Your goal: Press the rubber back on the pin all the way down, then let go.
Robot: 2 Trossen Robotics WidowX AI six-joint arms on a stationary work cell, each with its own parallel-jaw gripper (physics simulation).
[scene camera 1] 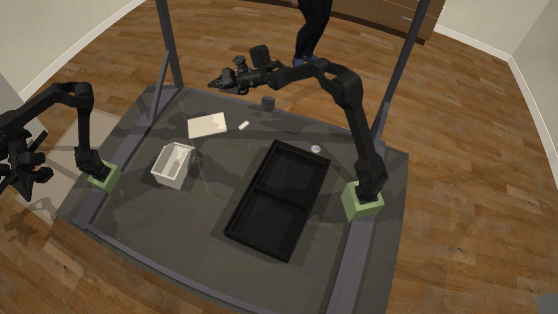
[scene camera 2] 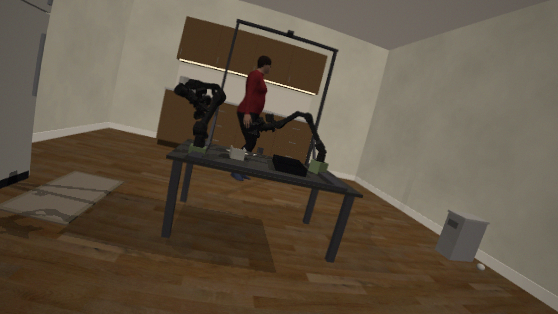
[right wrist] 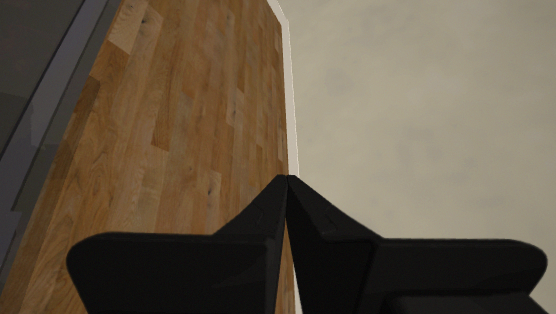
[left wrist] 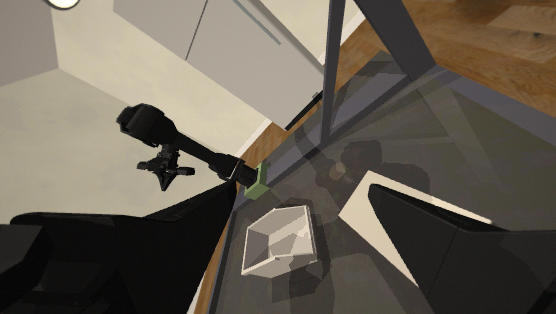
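Seen in the pictures: left gripper, between the fingertips: (scene camera 1: 213,87) (scene camera 2: 249,128) (left wrist: 301,188); right gripper, between the fingertips: (scene camera 1: 29,201) (scene camera 2: 208,111) (right wrist: 285,183) (left wrist: 163,191); left arm's base, origin of its link: (scene camera 1: 366,193) (scene camera 2: 319,161); right arm's base, origin of its link: (scene camera 1: 102,173) (scene camera 2: 198,146) (left wrist: 252,178).
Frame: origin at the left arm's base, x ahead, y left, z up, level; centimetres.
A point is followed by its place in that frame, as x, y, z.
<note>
A small round disc (scene camera 1: 315,149) @[8.6, -25.1, -9.1], whitish with a blue patch, lies beside the upper right corner of the black tray; it may be the pin, but it is too small to tell. No rubber back can be made out. My left gripper (scene camera 1: 214,86) @[42.4, -42.1, 10.9] (left wrist: 301,188) @[42.4, -42.1, 10.9] is open and empty, high above the table's far edge, well to the left of the disc in scene camera 1. My right gripper (scene camera 1: 28,200) @[98.2, -1.8, 19.4] (right wrist: 285,183) @[98.2, -1.8, 19.4] is shut and empty, out past the table's left side. The disc does not show in either wrist view.
A black two-part tray (scene camera 1: 308,212) @[17.3, -1.4, -9.1] (scene camera 2: 290,165) @[24.3, -5.8, -6.9] stands on the grey table (scene camera 1: 165,225) @[64.3, -3.6, -9.3]. A white open bin (scene camera 1: 172,184) @[60.4, -17.2, -6.6] (scene camera 2: 237,153) @[63.2, -18.6, -5.1] (left wrist: 272,269) @[56.3, -21.0, -5.7], a cream slab (scene camera 1: 207,125) @[46.9, -42.9, -8.8] (left wrist: 357,210) @[52.0, -40.8, -8.8] and a small white block (scene camera 1: 243,125) @[32.9, -40.0, -8.5] are farther left. A person (scene camera 2: 254,95) stands behind the table.
</note>
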